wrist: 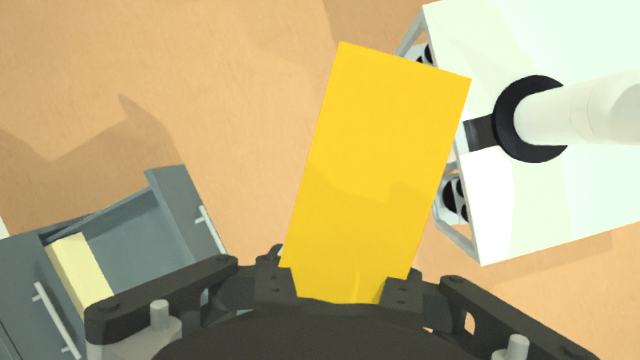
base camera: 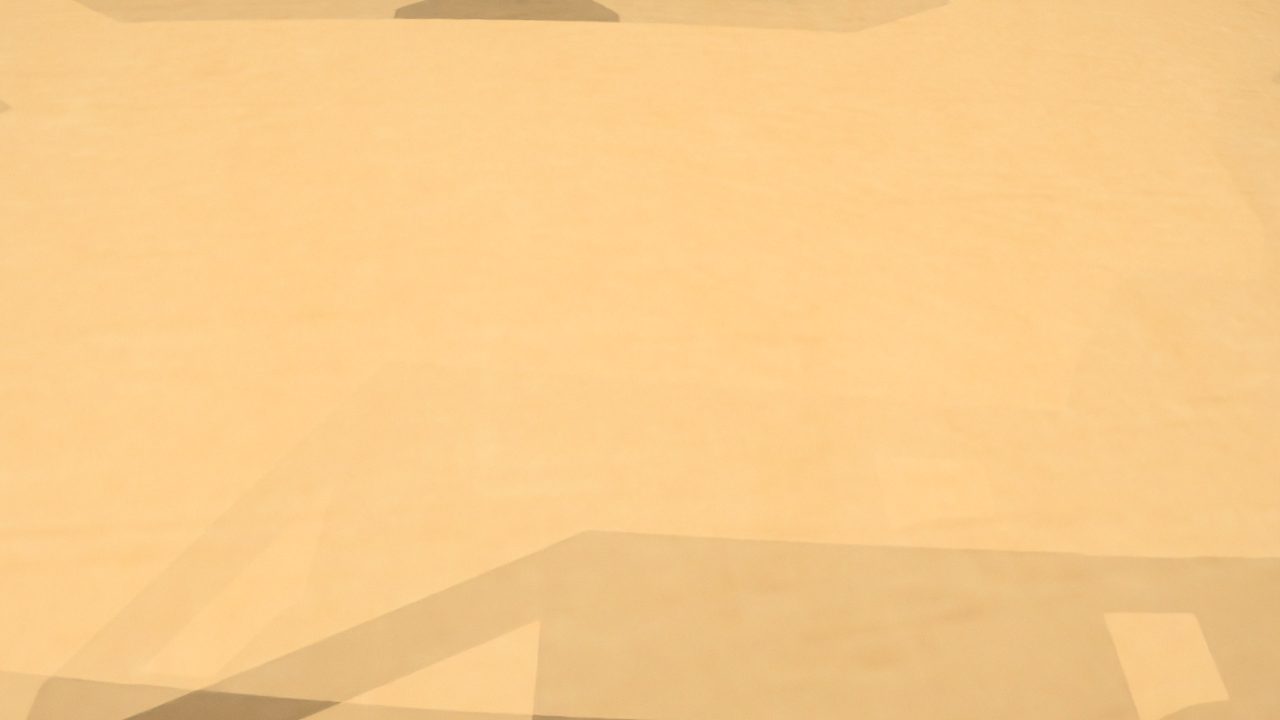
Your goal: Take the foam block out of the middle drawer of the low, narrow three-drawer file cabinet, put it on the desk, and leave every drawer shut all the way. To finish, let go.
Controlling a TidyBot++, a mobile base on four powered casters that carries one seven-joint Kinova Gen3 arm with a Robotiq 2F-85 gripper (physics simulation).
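Places are measured from the arm's base along level axes (x ahead, y left, z up), in metres.
Where they show: arm's base, link origin: [wrist: 537, 119].
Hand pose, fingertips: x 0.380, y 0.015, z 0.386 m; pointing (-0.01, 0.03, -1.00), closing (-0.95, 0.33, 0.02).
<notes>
Things, the pixels of their top centre, and the offset from my fingertips. "pt": a spot on its surface instead. Level surfaces: height alone.
- bright yellow foam block, top centre: [wrist: 370, 189] 0.062 m up, 0.022 m back, 0.043 m right
- pale yellow bar-shaped thing, surface spot: [wrist: 80, 270] pt 0.507 m down, 0.707 m ahead, 0.075 m left
- Wooden floor, surface height: 0.783 m down
My gripper [wrist: 337, 257] is shut on a bright yellow foam block [wrist: 375, 160] in the wrist view. The block sticks out past the fingertips, high above the floor. The blue-grey file cabinet [wrist: 22, 270] shows in part at the lower left, clear of the held block. One drawer [wrist: 137, 235] stands open, its front and handle toward the right. A pale yellow bar-shaped thing [wrist: 80, 270] lies across its inner end. A front with a handle, left of the open drawer, looks shut. The gripper's left linkage hides part of the cabinet. The desk cannot be made out.
My white mobile base [wrist: 560, 210], with dark-wheeled casters and the pale arm column [wrist: 565, 112], is at the right in the wrist view. Wooden floor [base camera: 626, 268] [wrist: 240, 100] carries shadows in both views. A small white corner shows at the far left edge of the wrist view.
</notes>
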